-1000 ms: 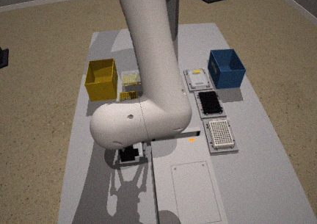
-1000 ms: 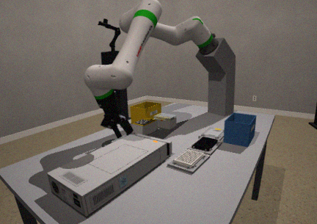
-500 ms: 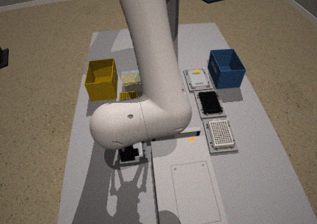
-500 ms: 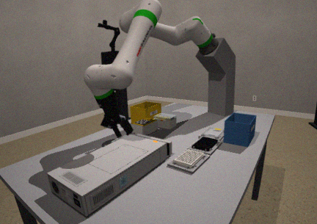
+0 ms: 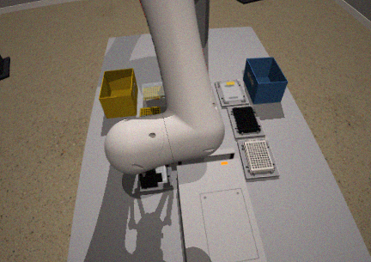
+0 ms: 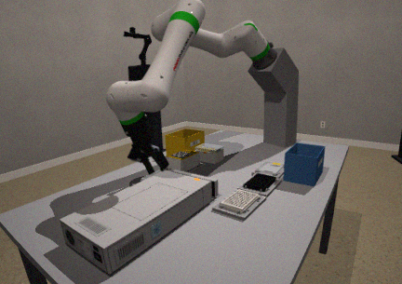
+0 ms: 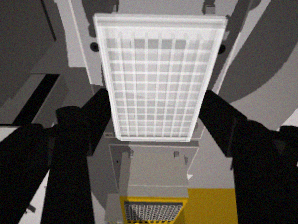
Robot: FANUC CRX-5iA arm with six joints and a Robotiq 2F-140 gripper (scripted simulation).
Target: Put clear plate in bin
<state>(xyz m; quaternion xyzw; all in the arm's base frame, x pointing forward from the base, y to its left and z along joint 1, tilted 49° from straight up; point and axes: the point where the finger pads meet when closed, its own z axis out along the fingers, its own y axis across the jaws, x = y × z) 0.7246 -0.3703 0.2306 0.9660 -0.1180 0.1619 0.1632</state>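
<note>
Right now my hand is 40 mm above the nest N2. From my hand the other things lie so: yellow-topped tip rack 180 mm behind, 60 mm to the left, 10 mm above; clear plate 20 mm below; grey instrument box 240 mm ahead, 100 mm to the left.
</note>
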